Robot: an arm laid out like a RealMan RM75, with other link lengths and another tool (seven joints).
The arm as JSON. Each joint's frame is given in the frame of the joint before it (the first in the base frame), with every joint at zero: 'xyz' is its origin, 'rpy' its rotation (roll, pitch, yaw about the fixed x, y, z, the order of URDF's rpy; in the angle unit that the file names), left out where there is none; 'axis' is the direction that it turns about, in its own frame. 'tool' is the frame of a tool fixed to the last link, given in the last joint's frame.
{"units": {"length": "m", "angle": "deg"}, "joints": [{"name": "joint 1", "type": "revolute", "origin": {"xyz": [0.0, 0.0, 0.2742]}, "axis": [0.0, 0.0, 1.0]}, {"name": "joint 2", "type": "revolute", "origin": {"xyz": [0.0, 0.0, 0.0]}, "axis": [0.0, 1.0, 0.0]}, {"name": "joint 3", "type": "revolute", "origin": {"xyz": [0.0, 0.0, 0.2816]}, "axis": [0.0, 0.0, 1.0]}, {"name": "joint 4", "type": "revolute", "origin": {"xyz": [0.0, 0.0, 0.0]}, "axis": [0.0, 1.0, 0.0]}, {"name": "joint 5", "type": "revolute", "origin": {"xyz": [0.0, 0.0, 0.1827]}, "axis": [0.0, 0.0, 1.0]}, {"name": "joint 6", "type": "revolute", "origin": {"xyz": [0.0, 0.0, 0.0]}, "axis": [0.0, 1.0, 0.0]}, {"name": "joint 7", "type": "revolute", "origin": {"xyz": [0.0, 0.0, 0.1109]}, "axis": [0.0, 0.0, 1.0]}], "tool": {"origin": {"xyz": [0.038, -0.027, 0.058], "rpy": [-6.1, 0.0, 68.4]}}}
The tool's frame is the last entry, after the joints.
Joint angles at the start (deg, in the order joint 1, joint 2, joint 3, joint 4, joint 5, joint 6, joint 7): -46.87, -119.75, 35.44, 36.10, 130.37, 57.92, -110.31
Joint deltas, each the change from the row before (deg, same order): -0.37, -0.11, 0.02, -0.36, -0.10, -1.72, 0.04; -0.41, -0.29, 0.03, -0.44, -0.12, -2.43, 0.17; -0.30, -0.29, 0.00, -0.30, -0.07, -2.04, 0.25; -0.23, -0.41, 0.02, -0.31, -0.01, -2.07, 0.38; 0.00, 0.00, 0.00, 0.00, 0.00, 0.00, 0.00; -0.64, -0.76, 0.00, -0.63, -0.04, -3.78, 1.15; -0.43, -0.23, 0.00, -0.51, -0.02, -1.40, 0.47; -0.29, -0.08, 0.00, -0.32, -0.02, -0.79, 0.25; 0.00, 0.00, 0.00, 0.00, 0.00, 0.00, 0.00; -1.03, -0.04, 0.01, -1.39, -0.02, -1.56, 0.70; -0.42, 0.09, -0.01, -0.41, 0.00, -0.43, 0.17; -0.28, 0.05, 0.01, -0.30, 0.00, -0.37, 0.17; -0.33, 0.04, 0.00, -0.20, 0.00, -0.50, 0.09; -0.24, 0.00, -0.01, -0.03, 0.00, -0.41, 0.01; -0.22, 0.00, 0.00, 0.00, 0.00, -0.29, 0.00; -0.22, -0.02, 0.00, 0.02, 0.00, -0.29, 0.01
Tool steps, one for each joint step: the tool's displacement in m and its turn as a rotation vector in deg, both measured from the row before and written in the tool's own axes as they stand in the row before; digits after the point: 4 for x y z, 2 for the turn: -0.0007, -0.0033, 0.0009, 0.94, -0.84, -0.08; -0.0009, -0.0033, 0.0016, 1.26, -1.20, -0.09; -0.0008, -0.0024, 0.0012, 1.07, -1.05, 0.01; -0.0006, -0.0011, 0.0018, 0.94, -1.08, 0.08; 0.0000, 0.0000, 0.0000, 0.00, 0.00, 0.00; 0.0010, -0.0027, 0.0036, 1.70, -1.89, 0.68; 0.0015, -0.0010, 0.0021, 0.47, -0.58, 0.32; 0.0009, -0.0010, 0.0011, 0.28, -0.33, 0.20; 0.0000, 0.0000, 0.0000, 0.00, 0.00, 0.00; 0.0044, -0.0015, 0.0045, 0.08, -0.35, 0.63; 0.0016, -0.0018, 0.0011, 0.10, -0.09, 0.27; 0.0010, -0.0011, 0.0008, 0.08, -0.12, 0.23; 0.0011, -0.0021, 0.0005, 0.26, -0.19, 0.21; 0.0008, -0.0020, 0.0001, 0.30, -0.17, 0.13; 0.0010, -0.0018, 0.0001, 0.24, -0.10, 0.14; 0.0011, -0.0018, 0.0002, 0.25, -0.09, 0.15
